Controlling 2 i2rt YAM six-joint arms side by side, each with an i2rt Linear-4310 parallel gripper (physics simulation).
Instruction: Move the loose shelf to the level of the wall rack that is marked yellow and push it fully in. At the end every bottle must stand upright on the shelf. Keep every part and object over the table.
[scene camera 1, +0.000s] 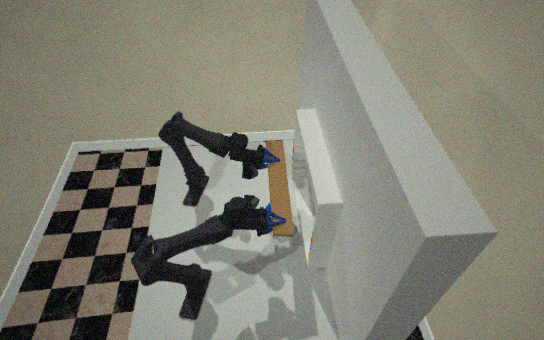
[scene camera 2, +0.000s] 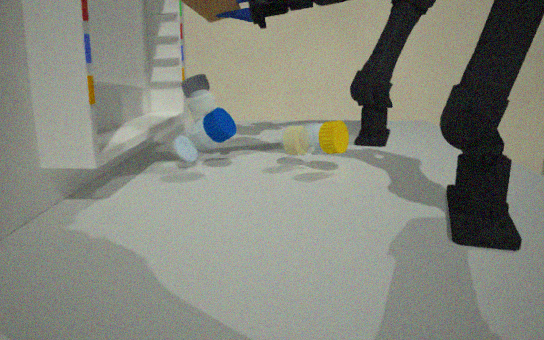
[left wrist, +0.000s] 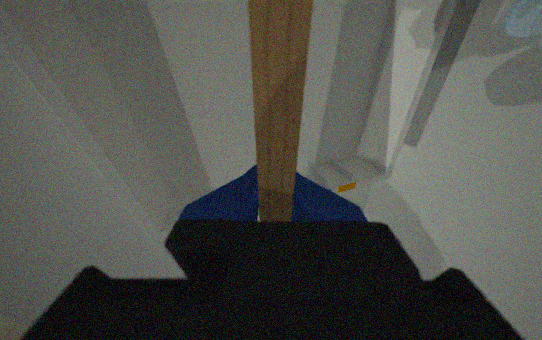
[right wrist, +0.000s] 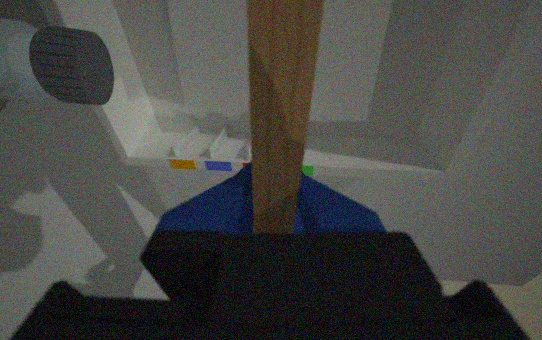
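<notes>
The loose brown wooden shelf (scene camera 1: 280, 187) (scene camera 2: 207, 7) (left wrist: 280, 80) (right wrist: 282, 80) is raised above the table, left of the white rack (scene camera 1: 321, 162) (scene camera 2: 57, 90) and apart from it in scene camera 1. My left gripper (scene camera 1: 271, 158) (left wrist: 271, 170) is shut on it near its upper end, my right gripper (scene camera 1: 277, 220) (scene camera 2: 239, 14) (right wrist: 270, 169) near its lower end. No bottle shows on the shelf. In scene camera 2 a grey-capped bottle (scene camera 2: 201, 102), a blue-capped bottle (scene camera 2: 219, 125) and a yellow-capped bottle (scene camera 2: 333, 137) are low at the table, tipped; whether they touch it is unclear. The yellow mark (scene camera 2: 91, 90) (right wrist: 183, 164) is the rack's lowest visible one.
The tall grey wall (scene camera 1: 380, 150) stands behind the rack. Blue (scene camera 2: 87, 48) (right wrist: 218, 165) and red (scene camera 2: 85, 10) marks sit above the yellow one. The grey cap (right wrist: 72, 65) shows at the upper left in the right wrist view. A white rim (scene camera 1: 115, 142) edges the table.
</notes>
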